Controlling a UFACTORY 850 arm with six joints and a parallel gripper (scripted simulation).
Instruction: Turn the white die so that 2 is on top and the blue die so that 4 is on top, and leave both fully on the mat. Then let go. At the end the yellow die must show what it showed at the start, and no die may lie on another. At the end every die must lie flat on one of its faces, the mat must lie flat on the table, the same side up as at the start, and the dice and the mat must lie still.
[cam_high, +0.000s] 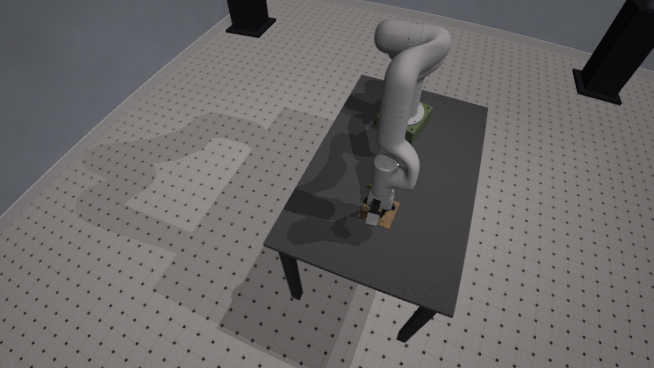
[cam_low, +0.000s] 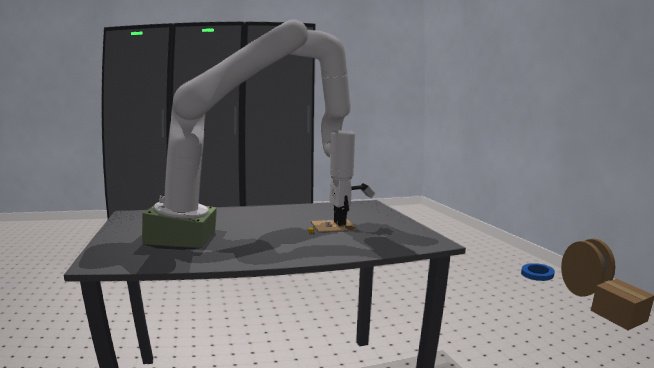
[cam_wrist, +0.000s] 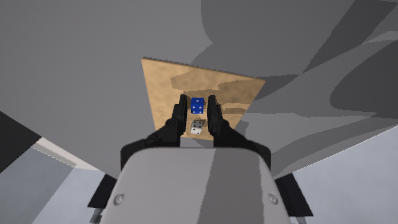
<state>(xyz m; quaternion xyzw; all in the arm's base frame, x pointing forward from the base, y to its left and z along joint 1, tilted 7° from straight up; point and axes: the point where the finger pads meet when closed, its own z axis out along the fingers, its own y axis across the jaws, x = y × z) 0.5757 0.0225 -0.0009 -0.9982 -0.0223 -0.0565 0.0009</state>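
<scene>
Right now my hand is 10 mm above the blue die. From my hand the other things lie so: yellow die (130 mm behind, 60 mm to the right, 20 mm below); then white die (50 mm behind, 10 mm below); then tan mat (20 mm behind, 20 mm below).
</scene>
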